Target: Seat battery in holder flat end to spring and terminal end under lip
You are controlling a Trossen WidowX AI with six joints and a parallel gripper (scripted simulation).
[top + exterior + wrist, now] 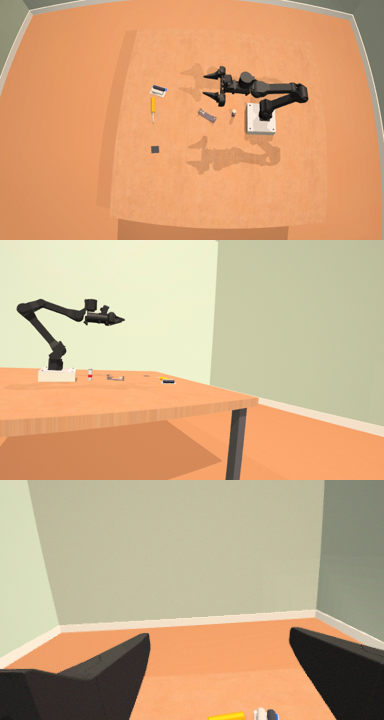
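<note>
Right now the battery is 340 mm below my gripper tip and 170 mm behind it. The rest, counted from my gripper tip: yellow screwdriver (360 mm below, 290 mm ahead).
</note>
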